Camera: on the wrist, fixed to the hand. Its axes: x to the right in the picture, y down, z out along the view.
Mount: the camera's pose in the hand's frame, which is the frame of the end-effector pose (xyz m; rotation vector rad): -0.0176 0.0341 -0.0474 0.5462 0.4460 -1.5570
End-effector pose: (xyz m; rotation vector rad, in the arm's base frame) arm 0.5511 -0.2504 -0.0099 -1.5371 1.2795 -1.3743
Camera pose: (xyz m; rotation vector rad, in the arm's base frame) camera 0.4984 -0.2375 -0.0378 1.6071 0.4239 2.4533
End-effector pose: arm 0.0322 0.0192 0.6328 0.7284 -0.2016 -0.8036
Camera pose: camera 0.0602 0.0723 0.6220 1.5756 0.6884 -2.0462
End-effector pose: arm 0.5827 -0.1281 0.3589 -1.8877 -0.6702 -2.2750
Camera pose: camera 0.5557 -0.1810 0.3449 0.2560 1.9840 1.6019
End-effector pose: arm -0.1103 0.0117 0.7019 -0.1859 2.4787 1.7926
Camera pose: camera -0.0973 -0.0218 0.7512 -1.8770 1.7070 0.4031
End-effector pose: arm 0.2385 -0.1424 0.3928 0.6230 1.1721 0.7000
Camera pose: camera 0.1834 -0.1306 0.4161 -0.1588 1.8292 -0.8765
